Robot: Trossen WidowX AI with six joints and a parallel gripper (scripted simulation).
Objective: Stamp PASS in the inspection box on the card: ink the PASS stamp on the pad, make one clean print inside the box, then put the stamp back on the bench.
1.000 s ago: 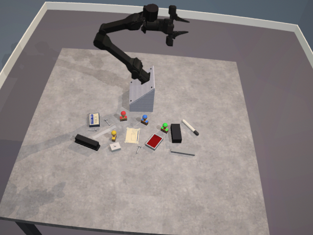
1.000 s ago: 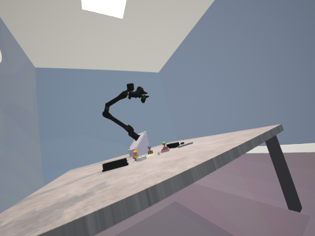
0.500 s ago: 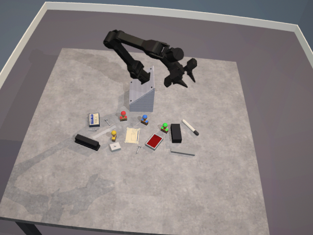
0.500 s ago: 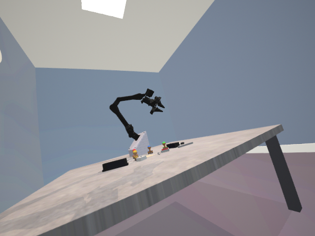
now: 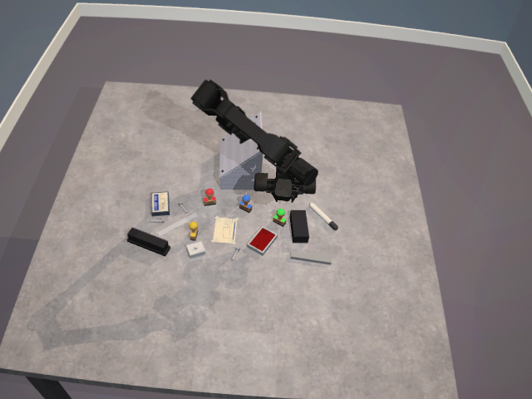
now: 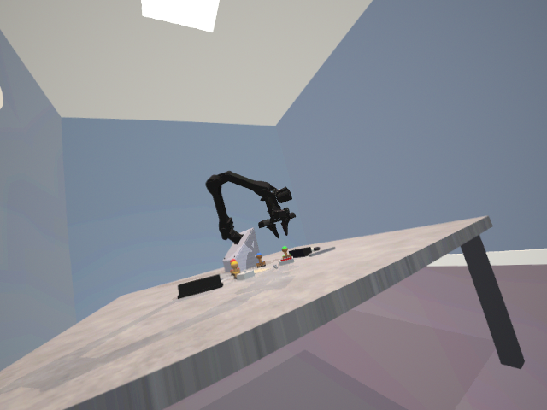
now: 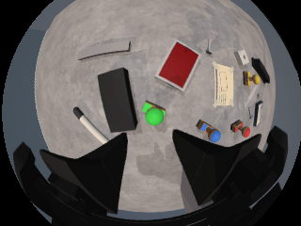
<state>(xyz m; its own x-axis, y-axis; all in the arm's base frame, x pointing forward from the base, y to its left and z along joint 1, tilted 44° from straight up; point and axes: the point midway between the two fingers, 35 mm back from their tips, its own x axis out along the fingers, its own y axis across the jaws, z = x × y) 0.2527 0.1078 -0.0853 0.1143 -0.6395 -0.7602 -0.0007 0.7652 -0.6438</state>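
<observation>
Right now my gripper tip is 10 mm to the left of the green-knobbed stamp and 90 mm above it. Round my gripper tip: blue-knobbed stamp (50 mm behind, 120 mm to the right, 90 mm below); black box (20 mm ahead, 60 mm to the left, 90 mm below); red ink pad (90 mm ahead, 60 mm to the right, 110 mm below).
</observation>
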